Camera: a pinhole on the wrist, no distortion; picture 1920 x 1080 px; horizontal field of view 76.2 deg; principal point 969.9 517.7 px. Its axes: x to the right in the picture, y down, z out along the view. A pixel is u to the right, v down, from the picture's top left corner.
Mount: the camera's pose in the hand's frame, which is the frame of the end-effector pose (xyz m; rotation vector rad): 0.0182 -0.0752 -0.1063 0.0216 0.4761 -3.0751
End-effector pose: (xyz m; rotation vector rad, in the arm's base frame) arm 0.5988 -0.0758 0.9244 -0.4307 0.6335 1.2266
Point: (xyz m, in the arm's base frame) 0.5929 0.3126 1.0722
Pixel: outside the picture
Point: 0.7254 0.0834 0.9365
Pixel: 329 141
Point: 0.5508 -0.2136 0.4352
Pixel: behind the camera
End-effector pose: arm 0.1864 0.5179 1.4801 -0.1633 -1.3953 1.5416
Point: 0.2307 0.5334 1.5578
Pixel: 813 273
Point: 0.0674 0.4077 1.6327
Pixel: 799 133
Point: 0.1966 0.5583 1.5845
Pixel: 262 245
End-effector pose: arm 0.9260 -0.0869 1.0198 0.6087 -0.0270 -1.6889
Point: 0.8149 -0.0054 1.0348
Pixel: 1718 453
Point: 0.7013 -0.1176 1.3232
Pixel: 1179 172
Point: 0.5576 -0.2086 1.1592
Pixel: 767 663
